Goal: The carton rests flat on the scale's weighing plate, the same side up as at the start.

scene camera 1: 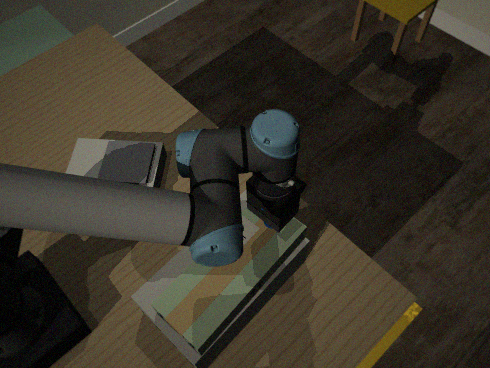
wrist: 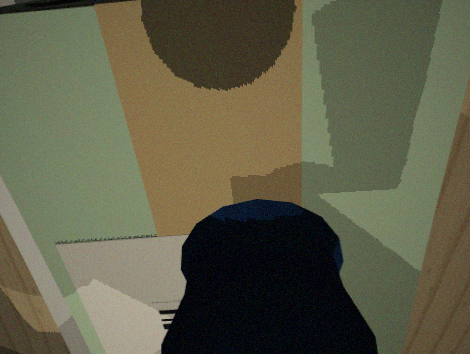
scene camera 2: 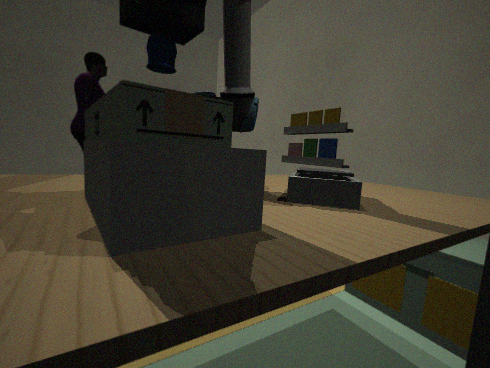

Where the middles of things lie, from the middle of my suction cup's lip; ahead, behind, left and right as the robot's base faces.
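Counting from my suction cup, I find the large grey block (scene camera 2: 143,196) 120 mm behind it, 40 mm to the left of it and 160 mm below it. The scale (scene camera 1: 136,162) is 480 mm to the left of my suction cup, 90 mm behind it and 180 mm below it. As for the carton (scene camera 1: 201,302), it is 10 mm to the left of my suction cup, 70 mm below it and 120 mm behind it.
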